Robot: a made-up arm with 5 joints.
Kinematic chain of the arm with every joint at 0, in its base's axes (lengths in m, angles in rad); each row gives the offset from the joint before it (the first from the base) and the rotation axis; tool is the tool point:
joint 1: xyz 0 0 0.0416 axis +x
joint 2: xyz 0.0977 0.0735 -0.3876 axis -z
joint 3: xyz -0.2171 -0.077 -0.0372 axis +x
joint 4: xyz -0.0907 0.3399 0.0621 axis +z
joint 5: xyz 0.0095 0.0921 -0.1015 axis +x
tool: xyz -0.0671 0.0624 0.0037
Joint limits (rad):
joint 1: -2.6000..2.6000
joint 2: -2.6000..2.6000
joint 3: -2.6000..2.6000
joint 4: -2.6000..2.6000
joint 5: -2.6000..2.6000
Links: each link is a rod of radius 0.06 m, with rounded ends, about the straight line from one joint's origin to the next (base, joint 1, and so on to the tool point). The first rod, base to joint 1, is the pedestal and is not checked.
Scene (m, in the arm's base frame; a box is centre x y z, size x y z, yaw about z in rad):
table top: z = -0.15
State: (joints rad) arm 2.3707 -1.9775 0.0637 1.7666 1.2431
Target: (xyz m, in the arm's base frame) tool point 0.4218 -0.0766 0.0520
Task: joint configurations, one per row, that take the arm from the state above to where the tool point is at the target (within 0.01 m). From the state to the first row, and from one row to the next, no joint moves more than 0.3 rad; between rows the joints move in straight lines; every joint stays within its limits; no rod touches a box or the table.
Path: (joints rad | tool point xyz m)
1: 2.4854 -2.0781 0.1048 1.5155 1.2155 | 0.1207 0.5418 0.0969
2: 2.6000 -2.1788 0.1459 1.2644 1.1879 | 0.1512 0.5410 0.1348
3: 2.5677 -2.2490 0.4043 1.1038 1.2018 | 0.1931 0.4889 0.0507
4: 2.5354 -2.3192 0.6627 0.9431 1.2158 | 0.2497 0.4142 -0.0163
5: 2.5031 -2.3894 0.9211 0.7825 1.2298 | 0.3167 0.3204 -0.0565
6: 2.4708 -2.4596 1.1795 0.6218 1.2438 | 0.3880 0.2141 -0.0619
7: 2.4385 -2.5298 1.4379 0.4612 1.2577 | 0.4561 0.1048 -0.0278
8: 2.4062 -2.6000 1.6964 0.3005 1.2717 | 0.5138 0.0040 0.0458
9: 2.3142 -2.6000 1.7006 0.0299 1.0702 | 0.4928 -0.0290 0.0346
10: 2.2223 -2.6000 1.7048 -0.2407 0.8688 | 0.4611 -0.0582 0.0372
11: 2.1303 -2.6000 1.7090 -0.5113 0.6673 | 0.4218 -0.0766 0.0520

